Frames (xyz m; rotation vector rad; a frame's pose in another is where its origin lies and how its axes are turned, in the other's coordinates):
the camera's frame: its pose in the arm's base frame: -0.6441 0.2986 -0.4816 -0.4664 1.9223 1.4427
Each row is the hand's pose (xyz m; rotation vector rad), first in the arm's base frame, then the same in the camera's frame.
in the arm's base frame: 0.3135 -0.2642 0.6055 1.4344 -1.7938 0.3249
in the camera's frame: -1.4994 -0.0375 -0.4072 0.5608 2.1901 -0.2855
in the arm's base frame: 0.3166 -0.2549 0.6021 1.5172 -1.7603 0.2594
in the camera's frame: -1.4982 -0.0388 -0.3970 0.4654 2.1798 -0.3367
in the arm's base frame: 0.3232 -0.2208 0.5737 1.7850 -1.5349 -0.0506
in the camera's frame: -1.4791 -0.0519 -0.3585 0.0308 2.1556 -0.4695
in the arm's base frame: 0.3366 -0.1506 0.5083 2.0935 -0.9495 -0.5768
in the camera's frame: -1.4349 -0.0835 -0.2783 -0.7684 2.0502 -0.6340
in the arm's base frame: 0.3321 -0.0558 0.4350 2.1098 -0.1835 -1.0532
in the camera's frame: -1.3698 -0.1012 -0.1792 -1.6263 1.8247 -0.6555
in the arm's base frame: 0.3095 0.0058 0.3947 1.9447 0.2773 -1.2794
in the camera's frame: -1.3188 -0.0950 -0.1219 -2.1238 1.6273 -0.5527
